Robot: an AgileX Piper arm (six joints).
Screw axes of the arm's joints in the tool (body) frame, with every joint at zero. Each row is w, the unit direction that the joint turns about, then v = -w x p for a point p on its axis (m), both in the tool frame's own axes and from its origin. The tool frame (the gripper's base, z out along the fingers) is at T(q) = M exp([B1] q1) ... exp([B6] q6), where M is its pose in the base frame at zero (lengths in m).
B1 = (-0.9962, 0, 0.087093, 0, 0.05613, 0)
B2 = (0, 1, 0, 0.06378, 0, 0.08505)
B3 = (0, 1, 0, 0.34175, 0, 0.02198)
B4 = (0, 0, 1, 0, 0, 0)
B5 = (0, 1, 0, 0.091, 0, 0)
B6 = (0, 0, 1, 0, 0, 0)
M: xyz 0.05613 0 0.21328 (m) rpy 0 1.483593 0 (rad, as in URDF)
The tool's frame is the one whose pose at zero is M.
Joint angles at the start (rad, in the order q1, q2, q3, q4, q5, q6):
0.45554, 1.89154, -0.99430, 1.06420, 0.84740, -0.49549
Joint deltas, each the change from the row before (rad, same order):
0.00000, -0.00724, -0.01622, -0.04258, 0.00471, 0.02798
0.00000, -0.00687, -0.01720, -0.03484, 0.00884, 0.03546
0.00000, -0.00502, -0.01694, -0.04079, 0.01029, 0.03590
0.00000, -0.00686, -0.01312, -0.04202, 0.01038, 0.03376
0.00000, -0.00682, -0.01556, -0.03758, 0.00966, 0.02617
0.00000, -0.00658, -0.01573, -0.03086, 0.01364, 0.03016
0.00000, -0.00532, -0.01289, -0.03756, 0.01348, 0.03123
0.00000, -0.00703, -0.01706, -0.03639, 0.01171, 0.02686
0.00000, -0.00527, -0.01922, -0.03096, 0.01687, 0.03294
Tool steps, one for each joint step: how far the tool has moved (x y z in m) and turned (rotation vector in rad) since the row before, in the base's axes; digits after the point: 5 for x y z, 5 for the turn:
0.00183, -0.00046, 0.00416, -0.01801, -0.01209, 0.01272
0.00187, -0.00002, 0.00471, -0.01324, -0.00283, 0.00317
0.00164, -0.00043, 0.00385, -0.01865, -0.00202, 0.00680
0.00083, -0.00102, 0.00362, -0.02112, -0.00257, 0.00817
0.00147, -0.00067, 0.00433, -0.01722, -0.00907, 0.00963
0.00123, -0.00036, 0.00466, -0.01334, -0.00161, 0.00356
0.00071, -0.00110, 0.00334, -0.02090, -0.00020, 0.00584
0.00161, -0.00080, 0.00491, -0.01798, -0.00957, 0.00656
0.00163, -0.00037, 0.00512, -0.01522, -0.00085, 0.00013

